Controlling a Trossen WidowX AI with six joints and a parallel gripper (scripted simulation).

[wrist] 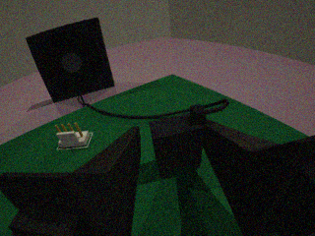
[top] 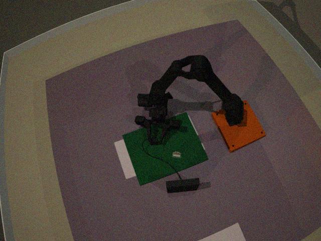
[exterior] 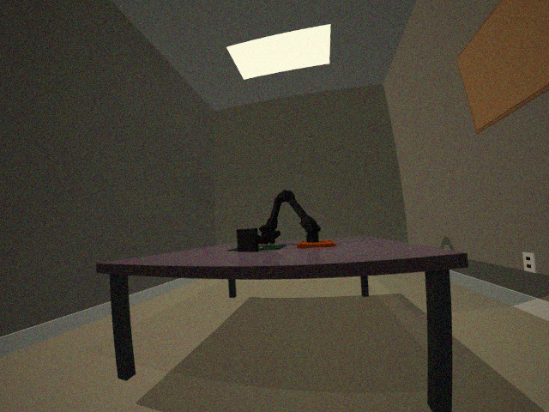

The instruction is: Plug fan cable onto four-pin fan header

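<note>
Now: gripper tip 1 cm to the left of the dark plug and 1 cm above it. Round my gripper tip: black fan 21 cm to the left, 5 cm behind, 3 cm above; green board 5 cm below, 3 cm behind, 2 cm to the left; white four-pin fan header 7 cm to the left, 7 cm behind, 3 cm below.
</note>
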